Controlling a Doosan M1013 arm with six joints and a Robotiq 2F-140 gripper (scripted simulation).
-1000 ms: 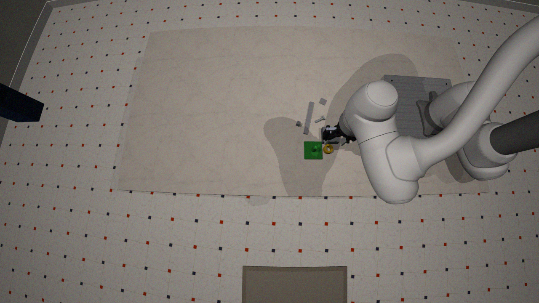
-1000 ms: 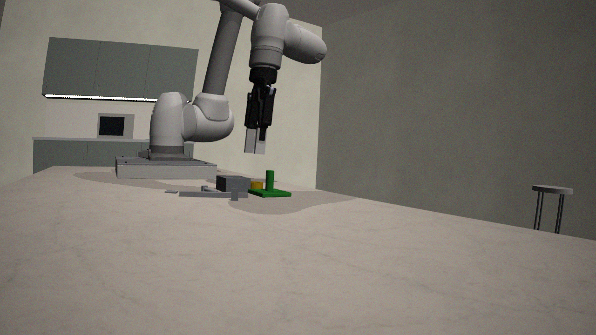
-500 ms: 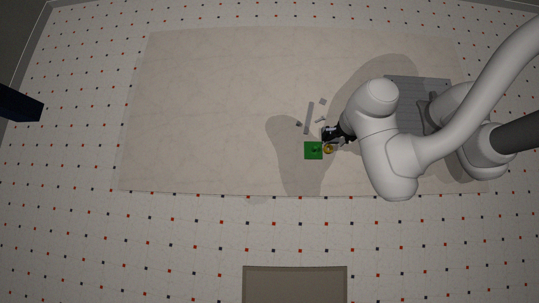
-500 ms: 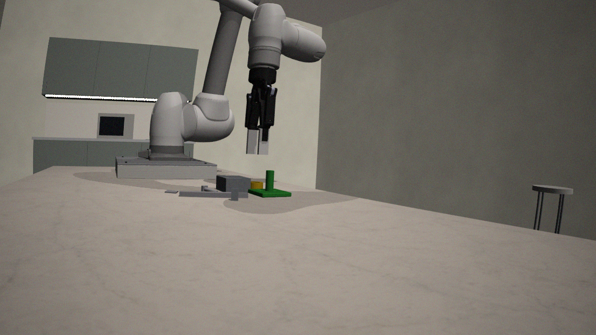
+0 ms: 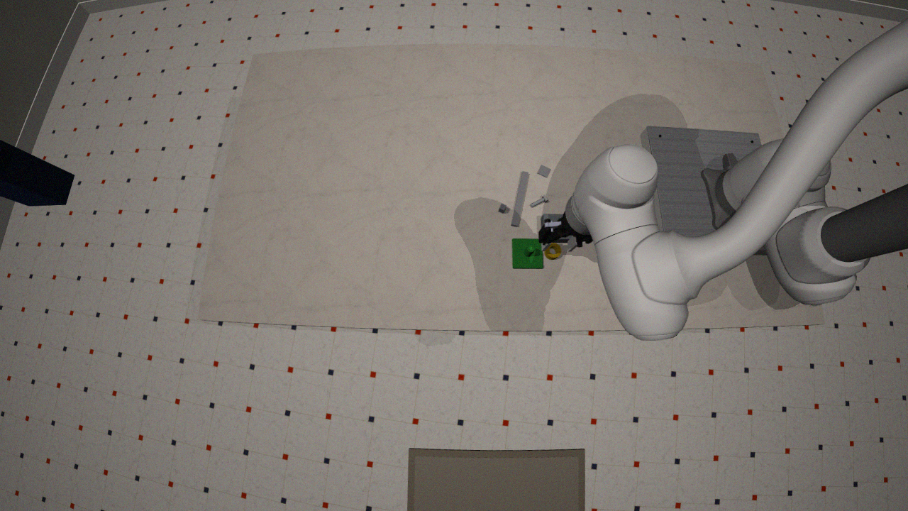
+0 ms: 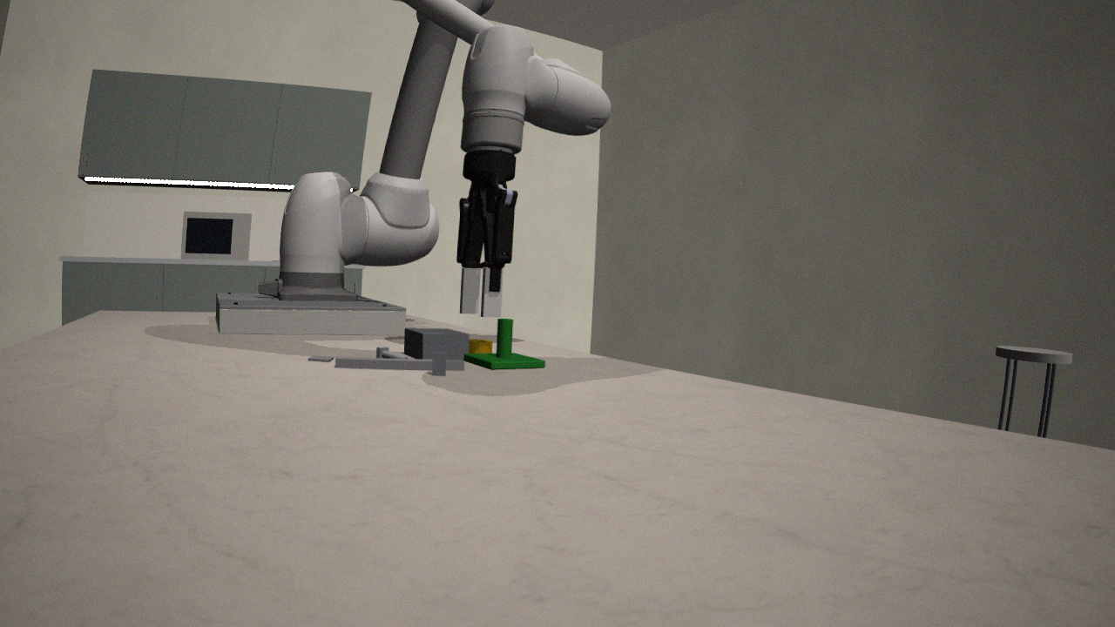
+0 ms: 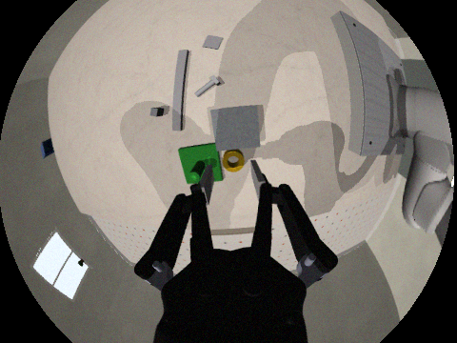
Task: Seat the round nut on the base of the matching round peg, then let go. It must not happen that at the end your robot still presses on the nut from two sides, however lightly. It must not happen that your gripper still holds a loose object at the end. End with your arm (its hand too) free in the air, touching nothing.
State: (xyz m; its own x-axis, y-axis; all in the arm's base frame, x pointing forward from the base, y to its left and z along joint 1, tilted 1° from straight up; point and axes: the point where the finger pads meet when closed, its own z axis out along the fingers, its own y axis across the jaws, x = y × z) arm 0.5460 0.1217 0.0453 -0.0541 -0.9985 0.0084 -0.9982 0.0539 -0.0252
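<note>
Now: the grey block 20 mm behind my hand, 60 mm to the right of it and 70 mm below it. Round my hand: small bolt (10 mm ahead, 140 mm to the right, 80 mm below); then long grey bar (70 mm ahead, 150 mm to the right, 80 mm below).
</note>
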